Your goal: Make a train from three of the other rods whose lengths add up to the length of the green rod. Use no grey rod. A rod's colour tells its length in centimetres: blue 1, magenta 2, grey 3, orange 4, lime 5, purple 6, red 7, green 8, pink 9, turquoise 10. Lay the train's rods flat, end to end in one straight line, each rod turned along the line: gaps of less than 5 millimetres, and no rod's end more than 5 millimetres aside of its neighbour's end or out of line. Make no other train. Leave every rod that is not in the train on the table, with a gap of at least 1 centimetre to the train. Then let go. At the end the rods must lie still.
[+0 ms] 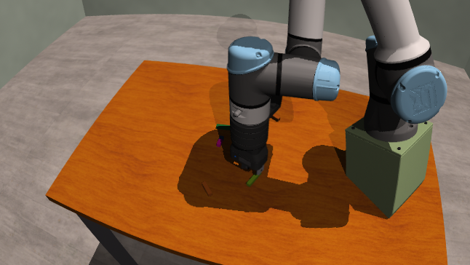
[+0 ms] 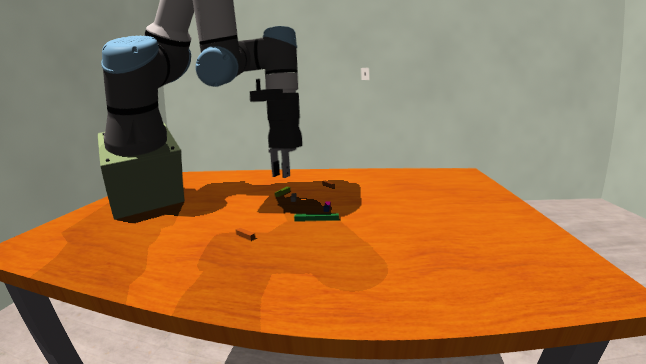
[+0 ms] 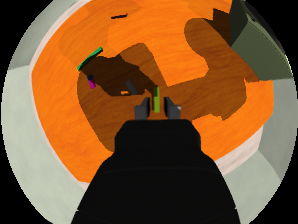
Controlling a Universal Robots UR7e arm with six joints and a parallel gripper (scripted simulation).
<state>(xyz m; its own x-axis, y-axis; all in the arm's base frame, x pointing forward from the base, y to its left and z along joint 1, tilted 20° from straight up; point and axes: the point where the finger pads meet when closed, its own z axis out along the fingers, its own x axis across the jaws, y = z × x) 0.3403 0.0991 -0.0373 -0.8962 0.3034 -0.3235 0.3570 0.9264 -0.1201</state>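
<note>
Right now my hand is 50 mm above the lime rod. Round my hand: magenta rod 120 mm ahead, 90 mm to the right, 50 mm below; then blue rod 120 mm ahead, 110 mm to the right, 50 mm below; then grey rod 40 mm ahead, 40 mm to the right, 50 mm below.
</note>
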